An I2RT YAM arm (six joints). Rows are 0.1 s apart.
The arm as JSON. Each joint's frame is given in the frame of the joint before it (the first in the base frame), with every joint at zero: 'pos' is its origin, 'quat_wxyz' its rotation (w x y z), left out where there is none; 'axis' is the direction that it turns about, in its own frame. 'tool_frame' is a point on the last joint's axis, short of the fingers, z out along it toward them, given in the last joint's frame.
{
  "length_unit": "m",
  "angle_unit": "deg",
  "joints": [
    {
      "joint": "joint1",
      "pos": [
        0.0,
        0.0,
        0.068
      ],
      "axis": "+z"
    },
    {
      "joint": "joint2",
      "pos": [
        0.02,
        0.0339,
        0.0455
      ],
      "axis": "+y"
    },
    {
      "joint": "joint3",
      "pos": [
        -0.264,
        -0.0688,
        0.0
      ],
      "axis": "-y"
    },
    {
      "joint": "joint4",
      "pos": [
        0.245,
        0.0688,
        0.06
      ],
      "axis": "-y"
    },
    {
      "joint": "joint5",
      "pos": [
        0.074,
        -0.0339,
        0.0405
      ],
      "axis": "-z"
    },
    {
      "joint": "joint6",
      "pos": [
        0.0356,
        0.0,
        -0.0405
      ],
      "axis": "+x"
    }
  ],
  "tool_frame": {
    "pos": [
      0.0,
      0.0,
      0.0
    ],
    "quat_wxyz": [
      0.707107,
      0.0,
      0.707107,
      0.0
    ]
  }
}
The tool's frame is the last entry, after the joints.
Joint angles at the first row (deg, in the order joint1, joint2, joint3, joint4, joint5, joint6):
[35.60 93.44 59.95 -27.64 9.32 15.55]
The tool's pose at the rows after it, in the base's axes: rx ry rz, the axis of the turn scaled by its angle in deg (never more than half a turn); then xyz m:
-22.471 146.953 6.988 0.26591 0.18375 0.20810
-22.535 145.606 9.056 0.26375 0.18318 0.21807
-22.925 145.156 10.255 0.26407 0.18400 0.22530
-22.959 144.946 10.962 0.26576 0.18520 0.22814
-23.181 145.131 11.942 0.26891 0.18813 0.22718
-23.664 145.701 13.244 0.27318 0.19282 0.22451
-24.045 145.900 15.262 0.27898 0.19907 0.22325
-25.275 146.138 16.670 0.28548 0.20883 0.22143
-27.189 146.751 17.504 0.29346 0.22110 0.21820
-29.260 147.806 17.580 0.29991 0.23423 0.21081
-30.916 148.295 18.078 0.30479 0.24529 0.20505
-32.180 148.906 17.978 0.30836 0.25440 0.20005
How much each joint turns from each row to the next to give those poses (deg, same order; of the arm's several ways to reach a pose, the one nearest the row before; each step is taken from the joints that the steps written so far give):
[0.03 -1.90 0.49 -0.81 -0.31 0.24]
[0.05 -1.61 0.32 -0.16 -0.91 -0.05]
[0.00 -0.46 1.09 -0.87 -0.75 -0.18]
[-0.05 0.19 0.76 -0.21 -0.45 0.00]
[0.01 0.95 0.74 0.27 -0.77 0.10]
[0.11 1.55 1.04 0.22 -1.14 0.16]
[0.13 1.78 1.55 0.47 -1.46 0.28]
[0.55 2.46 2.30 0.07 -1.05 -0.03]
[0.72 3.27 3.17 -0.58 -0.89 -0.38]
[0.95 3.53 2.87 -0.64 -0.44 -0.31]
[0.78 2.76 2.30 -0.17 -0.53 -0.22]
[0.69 2.31 2.05 -0.56 -0.12 -0.11]

